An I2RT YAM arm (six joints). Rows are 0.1 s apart.
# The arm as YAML. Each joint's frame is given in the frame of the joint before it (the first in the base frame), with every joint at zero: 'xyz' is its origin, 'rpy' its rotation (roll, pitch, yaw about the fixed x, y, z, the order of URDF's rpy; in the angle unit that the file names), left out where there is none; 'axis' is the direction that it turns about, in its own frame. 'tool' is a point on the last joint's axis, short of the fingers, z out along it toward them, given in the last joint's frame.
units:
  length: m
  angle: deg
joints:
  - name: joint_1
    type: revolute
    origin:
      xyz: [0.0, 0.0, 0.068]
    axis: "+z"
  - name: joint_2
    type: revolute
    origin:
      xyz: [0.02, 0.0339, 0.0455]
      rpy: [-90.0, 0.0, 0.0]
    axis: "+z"
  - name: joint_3
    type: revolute
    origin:
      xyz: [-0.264, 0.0, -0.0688]
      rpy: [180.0, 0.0, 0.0]
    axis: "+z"
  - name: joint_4
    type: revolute
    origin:
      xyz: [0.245, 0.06, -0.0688]
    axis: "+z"
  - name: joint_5
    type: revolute
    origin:
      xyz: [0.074, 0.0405, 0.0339]
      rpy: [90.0, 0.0, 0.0]
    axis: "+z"
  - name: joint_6
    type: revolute
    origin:
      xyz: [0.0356, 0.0, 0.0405]
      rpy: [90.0, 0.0, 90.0]
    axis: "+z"
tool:
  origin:
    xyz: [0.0, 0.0, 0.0]
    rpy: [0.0, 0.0, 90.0]
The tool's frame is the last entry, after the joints.
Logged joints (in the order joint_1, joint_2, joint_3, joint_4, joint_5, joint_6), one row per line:
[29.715, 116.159, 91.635, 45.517, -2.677, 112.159]
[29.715, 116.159, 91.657, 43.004, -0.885, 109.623]
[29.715, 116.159, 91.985, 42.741, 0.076, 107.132]
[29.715, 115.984, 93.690, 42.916, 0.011, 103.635]
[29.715, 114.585, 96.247, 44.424, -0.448, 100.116]
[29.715, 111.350, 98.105, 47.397, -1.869, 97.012]
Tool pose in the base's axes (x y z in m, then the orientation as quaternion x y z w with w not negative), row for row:
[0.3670, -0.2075, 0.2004, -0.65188, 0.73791, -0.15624, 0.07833]
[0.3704, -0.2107, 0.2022, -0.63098, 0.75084, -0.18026, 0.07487]
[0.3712, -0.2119, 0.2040, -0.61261, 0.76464, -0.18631, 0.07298]
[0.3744, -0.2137, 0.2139, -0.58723, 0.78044, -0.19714, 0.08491]
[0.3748, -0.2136, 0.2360, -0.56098, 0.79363, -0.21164, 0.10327]
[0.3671, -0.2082, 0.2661, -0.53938, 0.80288, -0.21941, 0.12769]
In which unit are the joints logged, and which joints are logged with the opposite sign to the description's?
The joints are logged in degrees. Opposite sign: joint_1, joint_4, joint_6.
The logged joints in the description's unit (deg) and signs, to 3 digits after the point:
[-29.715, 116.159, 91.635, -45.517, -2.677, -112.159]
[-29.715, 116.159, 91.657, -43.004, -0.885, -109.623]
[-29.715, 116.159, 91.985, -42.741, 0.076, -107.132]
[-29.715, 115.984, 93.690, -42.916, 0.011, -103.635]
[-29.715, 114.585, 96.247, -44.424, -0.448, -100.116]
[-29.715, 111.350, 98.105, -47.397, -1.869, -97.012]

